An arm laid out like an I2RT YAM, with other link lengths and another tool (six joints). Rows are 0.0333 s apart.
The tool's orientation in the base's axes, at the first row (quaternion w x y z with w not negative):
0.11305, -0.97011, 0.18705, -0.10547
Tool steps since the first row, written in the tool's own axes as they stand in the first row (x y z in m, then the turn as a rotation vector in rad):
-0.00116, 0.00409, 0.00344, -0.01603, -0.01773, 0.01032
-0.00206, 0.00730, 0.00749, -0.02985, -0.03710, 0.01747
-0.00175, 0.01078, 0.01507, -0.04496, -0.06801, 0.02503
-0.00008, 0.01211, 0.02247, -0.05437, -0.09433, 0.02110
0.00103, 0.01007, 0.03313, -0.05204, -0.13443, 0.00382
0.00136, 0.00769, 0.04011, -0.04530, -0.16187, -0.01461
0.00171, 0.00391, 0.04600, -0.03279, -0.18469, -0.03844
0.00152, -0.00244, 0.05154, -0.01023, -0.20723, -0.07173
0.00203, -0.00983, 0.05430, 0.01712, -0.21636, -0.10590
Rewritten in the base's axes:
-0.00159, -0.00263, -0.00452, -0.00599, 0.02409, -0.00784
-0.00250, -0.00446, -0.00936, -0.01020, 0.04824, -0.01188
-0.00152, -0.00636, -0.01742, -0.01157, 0.08340, -0.01353
0.00137, -0.00688, -0.02454, -0.01216, 0.11014, -0.00451
0.00570, -0.00355, -0.03398, -0.00072, 0.14240, 0.02270
0.00853, -0.00027, -0.03996, 0.01016, 0.16130, 0.04845
0.01159, 0.00408, -0.04454, 0.02336, 0.17281, 0.07908
0.01493, 0.01089, -0.04820, 0.04327, 0.17849, 0.12027
0.01858, 0.01787, -0.04883, 0.06275, 0.17002, 0.15961

